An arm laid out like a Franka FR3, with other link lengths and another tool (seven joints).
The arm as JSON. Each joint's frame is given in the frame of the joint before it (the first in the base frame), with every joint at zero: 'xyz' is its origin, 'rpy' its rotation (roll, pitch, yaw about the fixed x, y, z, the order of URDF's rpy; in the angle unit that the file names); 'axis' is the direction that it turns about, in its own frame. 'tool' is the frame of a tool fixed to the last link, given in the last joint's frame.
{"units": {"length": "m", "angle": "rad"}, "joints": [
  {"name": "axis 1", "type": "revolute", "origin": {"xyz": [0.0, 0.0, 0.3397], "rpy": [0.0, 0.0, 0.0]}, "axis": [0.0, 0.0, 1.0]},
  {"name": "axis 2", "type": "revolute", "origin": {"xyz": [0.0, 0.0, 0.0], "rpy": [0.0, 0.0, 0.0]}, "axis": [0.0, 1.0, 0.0]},
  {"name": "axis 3", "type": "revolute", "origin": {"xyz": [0.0, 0.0, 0.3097], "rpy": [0.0, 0.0, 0.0]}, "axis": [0.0, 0.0, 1.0]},
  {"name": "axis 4", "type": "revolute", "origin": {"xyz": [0.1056, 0.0, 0.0], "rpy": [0.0, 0.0, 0.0]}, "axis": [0.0, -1.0, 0.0]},
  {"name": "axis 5", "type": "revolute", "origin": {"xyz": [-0.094, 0.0, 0.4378], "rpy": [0.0, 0.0, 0.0]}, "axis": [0.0, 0.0, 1.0]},
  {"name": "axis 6", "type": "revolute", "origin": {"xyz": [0.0, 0.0, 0.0], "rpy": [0.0, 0.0, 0.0]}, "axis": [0.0, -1.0, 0.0]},
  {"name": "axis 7", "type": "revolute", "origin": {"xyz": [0.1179, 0.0, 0.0], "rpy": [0.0, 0.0, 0.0]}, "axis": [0.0, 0.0, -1.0]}
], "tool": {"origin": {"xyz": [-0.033, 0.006, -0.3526], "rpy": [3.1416, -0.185, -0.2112]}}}
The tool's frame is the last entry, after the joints.
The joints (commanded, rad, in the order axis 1, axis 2, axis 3, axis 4, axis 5, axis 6, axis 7), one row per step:
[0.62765, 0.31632, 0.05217, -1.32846, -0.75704, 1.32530, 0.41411]
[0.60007, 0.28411, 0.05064, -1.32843, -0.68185, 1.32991, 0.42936]
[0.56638, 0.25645, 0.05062, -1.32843, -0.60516, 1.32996, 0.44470]
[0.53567, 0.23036, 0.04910, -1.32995, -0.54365, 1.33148, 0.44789]
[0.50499, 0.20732, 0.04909, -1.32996, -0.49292, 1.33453, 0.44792]
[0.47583, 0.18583, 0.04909, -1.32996, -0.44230, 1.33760, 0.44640]
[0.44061, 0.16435, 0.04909, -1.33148, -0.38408, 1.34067, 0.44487]
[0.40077, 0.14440, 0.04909, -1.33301, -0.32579, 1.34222, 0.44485]
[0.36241, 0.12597, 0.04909, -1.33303, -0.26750, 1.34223, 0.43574]
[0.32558, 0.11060, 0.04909, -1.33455, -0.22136, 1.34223, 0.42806]
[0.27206, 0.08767, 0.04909, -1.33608, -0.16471, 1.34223, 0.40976]
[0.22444, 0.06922, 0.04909, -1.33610, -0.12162, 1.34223, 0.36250]
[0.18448, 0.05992, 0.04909, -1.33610, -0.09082, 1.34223, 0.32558]
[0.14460, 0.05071, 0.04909, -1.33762, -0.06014, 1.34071, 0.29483]
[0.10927, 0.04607, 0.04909, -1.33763, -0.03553, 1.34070, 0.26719]
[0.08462, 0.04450, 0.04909, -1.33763, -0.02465, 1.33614, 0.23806]
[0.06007, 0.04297, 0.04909, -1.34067, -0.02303, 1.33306, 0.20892]
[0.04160, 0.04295, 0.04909, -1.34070, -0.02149, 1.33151, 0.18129]
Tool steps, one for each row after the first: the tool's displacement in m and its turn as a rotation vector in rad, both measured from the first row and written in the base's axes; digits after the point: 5 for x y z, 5 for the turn. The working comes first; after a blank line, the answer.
Tool pose at each row, in the base's axes (x y z in m, rotation vector in rad; the steps are taken from these numbers as rounded here):
[0.63280, 0.20471, 0.38219, 2.32245, 0.07212, 0.47518]
[0.62474, 0.20363, 0.38561, 2.40115, 0.00784, 0.45723]
[0.61636, 0.20106, 0.38747, 2.47605, -0.06283, 0.42732]
[0.61076, 0.19703, 0.39224, 2.53641, -0.11589, 0.40338]
[0.60776, 0.19240, 0.39858, 2.58727, -0.16278, 0.38775]
[0.60468, 0.18937, 0.40484, 2.63741, -0.20538, 0.37252]
[0.60140, 0.18549, 0.41038, 2.69221, -0.25552, 0.35081]
[0.59881, 0.17948, 0.41601, 2.74381, -0.31427, 0.32687]
[0.59603, 0.17472, 0.42258, 2.79684, -0.35918, 0.30229]
[0.59475, 0.16740, 0.42834, 2.83664, -0.40301, 0.28293]
[0.59422, 0.15362, 0.43907, 2.88650, -0.45749, 0.26636]
[0.59448, 0.13836, 0.44920, 2.93366, -0.46113, 0.25748]
[0.59566, 0.12405, 0.45438, 2.96579, -0.46648, 0.24869]
[0.59585, 0.10987, 0.45890, 2.99511, -0.48020, 0.23906]
[0.59712, 0.09665, 0.46172, 3.01875, -0.49162, 0.23285]
[0.59669, 0.08466, 0.46242, 3.03148, -0.48462, 0.22292]
[0.59641, 0.06945, 0.46170, 3.03497, -0.47759, 0.21434]
[0.59672, 0.05804, 0.46164, 3.04033, -0.46396, 0.21072]

[-0.00806, -0.00108, 0.00342, 0.08213, 0.00678, -0.04142]
[-0.01644, -0.00365, 0.00528, 0.16109, 0.01922, -0.08939]
[-0.02204, -0.00768, 0.01005, 0.22525, 0.03003, -0.12369]
[-0.02504, -0.01231, 0.01639, 0.28096, 0.03534, -0.15152]
[-0.02812, -0.01534, 0.02265, 0.33579, 0.04139, -0.17553]
[-0.03140, -0.01922, 0.02819, 0.39646, 0.05024, -0.20450]
[-0.03399, -0.02523, 0.03382, 0.45642, 0.05763, -0.23892]
[-0.03677, -0.02999, 0.04039, 0.51545, 0.06915, -0.26328]
[-0.03805, -0.03731, 0.04615, 0.56251, 0.07558, -0.28721]
[-0.03858, -0.05109, 0.05688, 0.62266, 0.07880, -0.31355]
[-0.03832, -0.06635, 0.06701, 0.66834, 0.08975, -0.30733]
[-0.03714, -0.08066, 0.07219, 0.70001, 0.09804, -0.30543]
[-0.03695, -0.09484, 0.07671, 0.73106, 0.10428, -0.30913]
[-0.03568, -0.10806, 0.07953, 0.75633, 0.10821, -0.31173]
[-0.03611, -0.12005, 0.08023, 0.76619, 0.11759, -0.30739]
[-0.03639, -0.13526, 0.07951, 0.76727, 0.12499, -0.30488]
[-0.03608, -0.14667, 0.07945, 0.76883, 0.13123, -0.29678]

